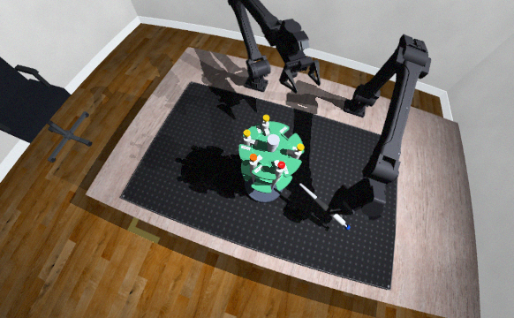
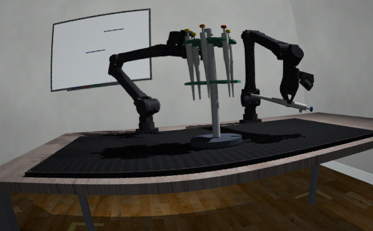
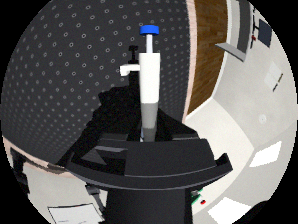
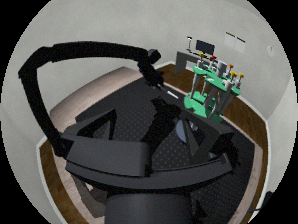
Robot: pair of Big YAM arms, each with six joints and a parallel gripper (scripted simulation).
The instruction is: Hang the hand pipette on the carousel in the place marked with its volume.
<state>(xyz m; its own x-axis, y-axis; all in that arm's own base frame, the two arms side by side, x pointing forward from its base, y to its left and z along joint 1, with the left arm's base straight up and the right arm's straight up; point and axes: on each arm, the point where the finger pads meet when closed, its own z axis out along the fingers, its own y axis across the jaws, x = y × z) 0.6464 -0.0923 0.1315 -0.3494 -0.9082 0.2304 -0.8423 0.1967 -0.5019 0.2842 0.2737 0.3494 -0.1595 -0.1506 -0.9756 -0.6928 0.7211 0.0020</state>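
Now: the blue-button pipette 2 cm behind my left hand and 1 cm to the right of it. From my left hand the other things lie so: yellow-button pipette (7 cm behind, 20 cm to the right, 16 cm above).
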